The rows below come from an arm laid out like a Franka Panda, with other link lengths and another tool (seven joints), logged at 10 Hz.
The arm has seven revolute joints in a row. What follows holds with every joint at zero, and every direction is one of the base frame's.
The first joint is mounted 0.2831 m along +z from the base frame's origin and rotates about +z.
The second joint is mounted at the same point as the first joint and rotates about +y.
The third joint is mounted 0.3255 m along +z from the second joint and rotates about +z.
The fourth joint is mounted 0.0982 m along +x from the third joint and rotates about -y.
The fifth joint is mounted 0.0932 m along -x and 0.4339 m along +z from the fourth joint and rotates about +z.
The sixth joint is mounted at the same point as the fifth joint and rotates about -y.
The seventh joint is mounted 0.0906 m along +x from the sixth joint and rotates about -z.
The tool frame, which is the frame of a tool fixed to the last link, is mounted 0.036 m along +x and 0.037 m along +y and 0.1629 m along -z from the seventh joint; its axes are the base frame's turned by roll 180, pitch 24 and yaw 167.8 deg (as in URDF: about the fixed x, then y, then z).
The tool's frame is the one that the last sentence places.
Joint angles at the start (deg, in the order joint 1, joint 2, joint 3, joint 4, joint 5, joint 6, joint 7):
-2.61, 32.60, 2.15, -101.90, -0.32, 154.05, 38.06
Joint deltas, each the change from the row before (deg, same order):
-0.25, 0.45, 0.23, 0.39, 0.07, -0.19, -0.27
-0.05, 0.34, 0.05, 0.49, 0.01, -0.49, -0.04
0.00, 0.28, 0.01, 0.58, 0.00, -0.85, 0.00
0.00, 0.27, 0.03, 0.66, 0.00, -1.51, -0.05
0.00, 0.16, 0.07, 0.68, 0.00, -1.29, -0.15
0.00, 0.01, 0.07, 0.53, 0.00, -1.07, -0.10
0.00, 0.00, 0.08, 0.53, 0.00, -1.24, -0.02
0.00, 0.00, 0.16, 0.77, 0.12, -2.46, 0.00
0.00, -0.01, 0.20, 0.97, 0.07, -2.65, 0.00
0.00, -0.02, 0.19, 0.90, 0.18, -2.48, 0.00
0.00, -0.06, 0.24, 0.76, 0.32, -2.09, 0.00
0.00, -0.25, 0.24, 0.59, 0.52, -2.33, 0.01
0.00, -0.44, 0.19, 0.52, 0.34, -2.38, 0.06
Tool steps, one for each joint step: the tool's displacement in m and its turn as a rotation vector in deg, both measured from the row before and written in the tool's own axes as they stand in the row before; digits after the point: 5 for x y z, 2 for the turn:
0.00108, -0.00038, 0.00314, 0.05, 0.26, -0.13
0.00033, 0.00043, 0.00202, 0.21, 0.25, -0.10
0.00013, 0.00066, 0.00152, 0.38, 0.36, -0.16
0.00137, -0.00002, 0.00190, 0.74, 0.74, -0.39
0.00005, 0.00152, 0.00008, 0.43, 0.54, -0.40
-0.00068, 0.00171, -0.00116, 0.29, 0.40, -0.29
-0.00027, 0.00139, -0.00109, 0.43, 0.50, -0.27
0.00174, 0.00082, -0.00094, 1.06, 1.24, -0.48
0.00099, 0.00189, -0.00223, 1.02, 1.22, -0.54
0.00098, 0.00162, -0.00244, 0.94, 1.20, -0.41
0.00129, 0.00211, -0.00310, 0.69, 1.11, -0.24
0.00192, 0.00125, -0.00416, 0.81, 1.36, -0.15
0.00088, 0.00079, -0.00587, 0.83, 1.20, -0.24

